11 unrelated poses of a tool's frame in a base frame.
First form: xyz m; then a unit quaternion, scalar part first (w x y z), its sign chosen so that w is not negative.
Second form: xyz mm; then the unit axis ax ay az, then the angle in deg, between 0 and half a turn. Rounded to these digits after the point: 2 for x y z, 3 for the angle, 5 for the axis.
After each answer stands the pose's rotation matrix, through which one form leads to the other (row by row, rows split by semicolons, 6 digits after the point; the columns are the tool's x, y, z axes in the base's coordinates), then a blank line. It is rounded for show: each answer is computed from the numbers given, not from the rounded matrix.
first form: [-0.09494 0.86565 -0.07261 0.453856 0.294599 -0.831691 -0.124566]
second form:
[-94.94 865.65 -72.61 0.33061 -0.93336 -0.13979 126.017]
-0.414453 -0.376960 -0.828330; -0.603100 0.795390 -0.060210; 0.681542 0.474612 -0.556996

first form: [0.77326 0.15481 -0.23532 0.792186 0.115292 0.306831 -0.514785]
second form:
[773.26 154.81 -235.32 0.18892 0.50277 -0.84352 75.219]
0.281702 0.886361 0.367433; -0.744861 0.443408 -0.498570; -0.604836 -0.133239 0.785125

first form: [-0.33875 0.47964 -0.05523 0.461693 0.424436 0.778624 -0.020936]
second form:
[-338.75 479.64 -55.23 0.47849 0.87778 -0.02360 125.007]
-0.213387 0.680284 0.701199; 0.641620 0.638832 -0.424521; -0.736742 0.359316 -0.572803

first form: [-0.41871 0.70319 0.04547 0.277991 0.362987 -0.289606 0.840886]
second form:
[-418.71 703.19 45.47 0.37788 -0.30149 0.87539 147.719]
-0.581923 -0.677764 0.449446; 0.257271 -0.677699 -0.688866; 0.771478 -0.285237 0.568737

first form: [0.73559 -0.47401 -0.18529 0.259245 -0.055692 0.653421 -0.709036]
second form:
[735.59 -474.01 -185.29 -0.05766 0.67655 -0.73413 149.949]
-0.859381 0.294847 0.417767; -0.440408 -0.011667 -0.897722; -0.259817 -0.955473 0.139879

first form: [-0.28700 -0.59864 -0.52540 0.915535 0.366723 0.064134 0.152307]
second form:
[-287.00 -598.64 -525.40 0.91170 0.15944 0.37865 47.436]
0.945379 -0.231846 0.229143; 0.325923 0.684634 -0.651959; -0.005725 0.691031 0.722802

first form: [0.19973 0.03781 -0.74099 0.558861 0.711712 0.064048 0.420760]
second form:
[199.73 37.81 -740.99 0.85825 0.07723 0.50739 112.046]
0.637718 -0.379125 0.670507; 0.561460 -0.367145 -0.741598; 0.527332 0.849393 -0.021272

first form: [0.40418 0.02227 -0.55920 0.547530 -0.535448 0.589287 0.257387]
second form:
[404.18 22.27 -559.20 -0.63989 0.70423 0.30759 113.605]
0.172986 -0.912918 0.369670; -0.349211 0.294095 0.889697; -0.920939 -0.282998 -0.267926

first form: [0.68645 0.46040 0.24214 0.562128 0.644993 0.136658 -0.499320]
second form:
[686.45 460.40 242.14 0.77987 0.16524 -0.60374 111.594]
0.464008 0.737651 -0.490477; -0.385077 -0.330673 -0.861610; -0.797755 0.588665 0.130617

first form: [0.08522 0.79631 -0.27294 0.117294 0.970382 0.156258 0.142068]
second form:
[85.22 796.31 -272.94 0.97713 0.15734 0.14306 166.528]
0.910800 0.269933 0.312377; 0.336588 -0.923651 -0.183242; 0.239064 0.272039 -0.932118

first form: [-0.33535 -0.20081 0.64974 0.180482 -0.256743 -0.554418 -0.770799]
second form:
[-335.35 -200.81 649.74 -0.26103 -0.56367 -0.78367 159.204]
-0.803019 0.562916 0.195669; 0.006455 -0.320095 0.947364; 0.595919 0.762014 0.253408

